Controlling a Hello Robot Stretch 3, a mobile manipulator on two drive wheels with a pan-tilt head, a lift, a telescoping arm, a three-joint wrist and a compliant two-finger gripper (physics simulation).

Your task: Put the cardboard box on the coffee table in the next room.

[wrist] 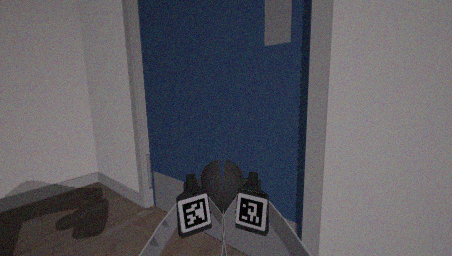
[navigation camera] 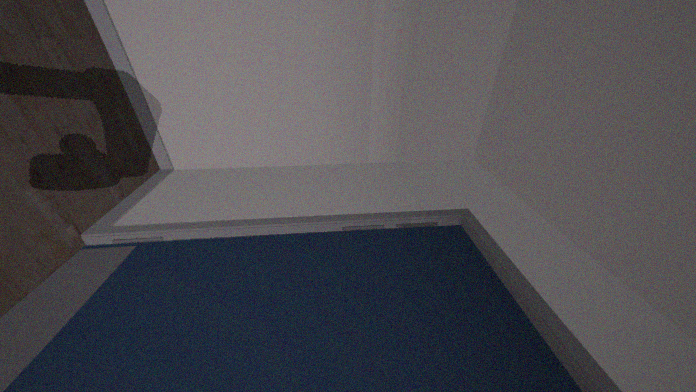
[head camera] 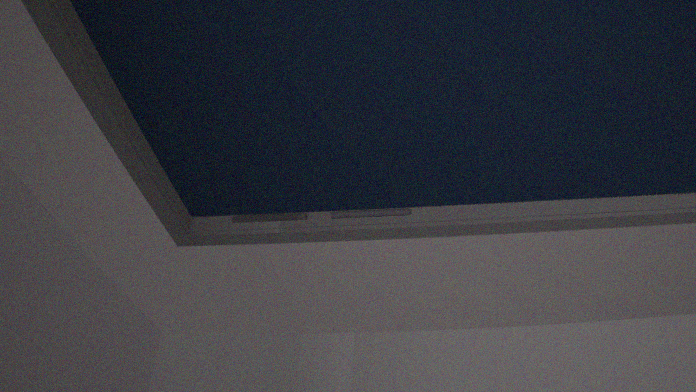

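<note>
My gripper [wrist: 221,177] is shut, with its two dark rounded fingertips side by side and nothing seen between them. It is in front of a blue door in the wrist view. The cardboard box and the coffee table do not show in the head, navigation or wrist view.
The blue door [head camera: 390,100] [navigation camera: 310,305] [wrist: 220,90] stands in a pale frame [head camera: 120,120] [navigation camera: 530,300] [wrist: 317,125]. White walls [head camera: 400,285] [navigation camera: 280,90] [wrist: 390,125] flank it. Brown wooden floor [navigation camera: 30,260] [wrist: 120,235] shows at the left, with a dark robot-shaped shadow across it.
</note>
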